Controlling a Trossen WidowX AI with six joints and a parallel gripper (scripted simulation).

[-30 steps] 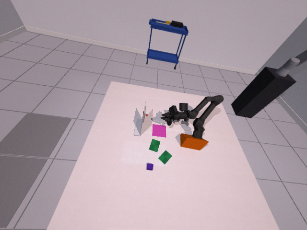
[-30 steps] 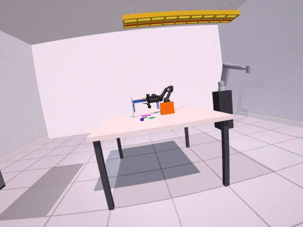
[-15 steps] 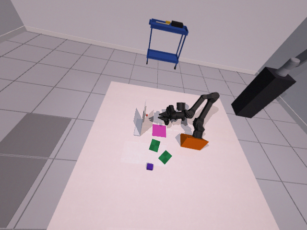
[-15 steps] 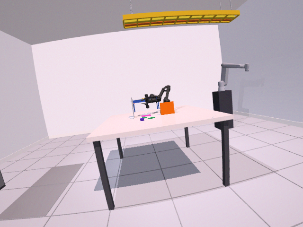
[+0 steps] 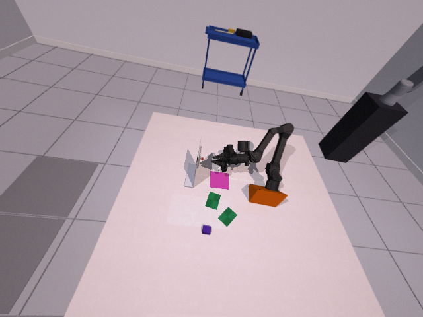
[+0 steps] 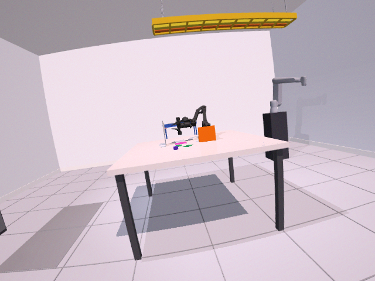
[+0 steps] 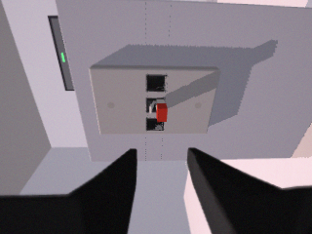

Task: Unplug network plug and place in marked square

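Now: gripper tip 70 mm short of the network plug. From my gripper tip the other things lie so: magenta marked square (180 mm below, 80 mm behind); upright grey panel (90 mm ahead, 70 mm below).
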